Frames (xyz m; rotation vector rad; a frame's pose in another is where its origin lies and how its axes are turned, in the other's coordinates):
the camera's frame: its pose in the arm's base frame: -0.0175 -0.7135 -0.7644 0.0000 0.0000 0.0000
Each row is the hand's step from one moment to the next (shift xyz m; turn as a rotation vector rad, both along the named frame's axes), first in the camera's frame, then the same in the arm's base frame.
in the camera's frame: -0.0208 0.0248 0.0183 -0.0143 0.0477 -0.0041
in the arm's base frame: -0.0208 0.0248 0.0183 -0.0143 0.0477 -0.0041
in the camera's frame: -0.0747 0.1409 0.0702 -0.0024 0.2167 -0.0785
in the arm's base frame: -0.0747 0.1409 0.0702 -0.0024 0.2167 -0.0785
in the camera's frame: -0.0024 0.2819 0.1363 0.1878 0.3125 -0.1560
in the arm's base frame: -0.0024 0.2819 0.1363 0.1878 0.3125 -0.1560
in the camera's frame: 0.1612 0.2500 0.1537 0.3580 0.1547 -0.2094
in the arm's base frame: 0.1612 0.2500 0.1537 0.3580 0.1547 -0.2094
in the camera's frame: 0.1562 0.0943 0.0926 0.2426 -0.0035 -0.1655
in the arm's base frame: 0.1562 0.0943 0.0926 0.2426 -0.0035 -0.1655
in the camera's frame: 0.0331 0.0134 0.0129 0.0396 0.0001 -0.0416
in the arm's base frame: 0.0331 0.0134 0.0129 0.0396 0.0001 -0.0416
